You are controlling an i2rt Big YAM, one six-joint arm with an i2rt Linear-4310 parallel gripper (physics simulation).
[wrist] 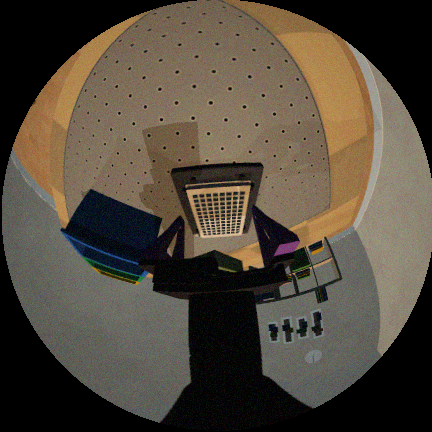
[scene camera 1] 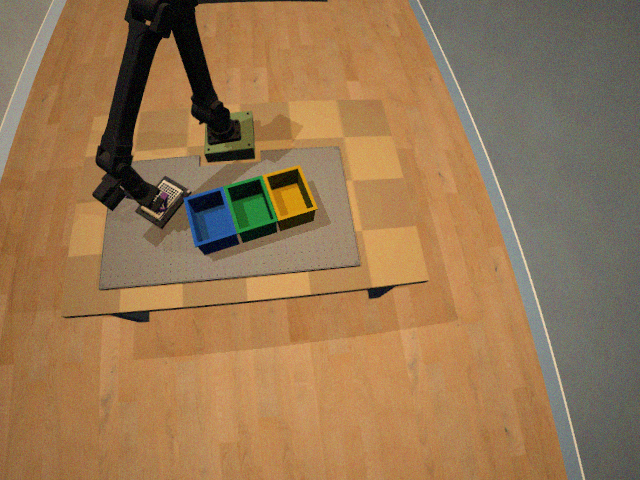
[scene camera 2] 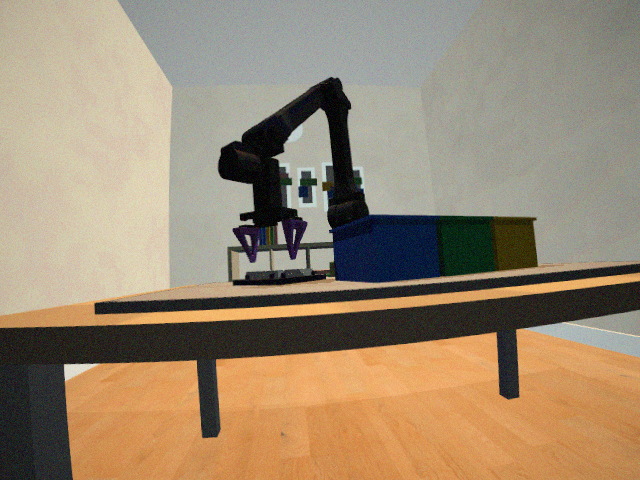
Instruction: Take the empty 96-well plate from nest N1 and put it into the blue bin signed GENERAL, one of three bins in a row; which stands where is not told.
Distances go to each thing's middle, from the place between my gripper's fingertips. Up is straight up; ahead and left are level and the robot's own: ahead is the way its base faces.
Now: hand 30 mm past the pale 96-well plate [wrist: 218,205], 30 mm above it and 20 mm to the right of it. From my hand the other things lie so: dark nest [wrist: 253,170]: 40 mm below, 30 mm behind, 20 mm to the left.
